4 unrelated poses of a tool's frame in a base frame.
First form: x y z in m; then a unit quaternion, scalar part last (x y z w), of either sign.
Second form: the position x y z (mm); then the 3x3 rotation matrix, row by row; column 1 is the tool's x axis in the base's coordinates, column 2 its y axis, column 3 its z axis. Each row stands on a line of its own. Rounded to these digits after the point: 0 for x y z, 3 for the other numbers.
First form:
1: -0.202 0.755 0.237 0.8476 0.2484 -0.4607 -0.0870
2: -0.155 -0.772 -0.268 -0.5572 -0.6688 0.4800 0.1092
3: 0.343 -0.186 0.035 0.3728 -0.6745 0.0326 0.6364
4: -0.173 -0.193 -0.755 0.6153 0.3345 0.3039 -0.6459
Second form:
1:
-202 755 237
0.452 0.341 -0.824
0.501 -0.861 -0.081
-0.738 -0.376 -0.560

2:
-155 -772 -268
-0.355 0.640 -0.681
0.850 -0.082 -0.520
-0.389 -0.764 -0.515

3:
343 -186 35
0.088 -0.544 -0.834
-0.461 0.720 -0.518
0.883 0.431 -0.188

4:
-173 -193 -755
0.592 0.804 -0.058
0.019 0.058 0.998
0.806 -0.592 0.019

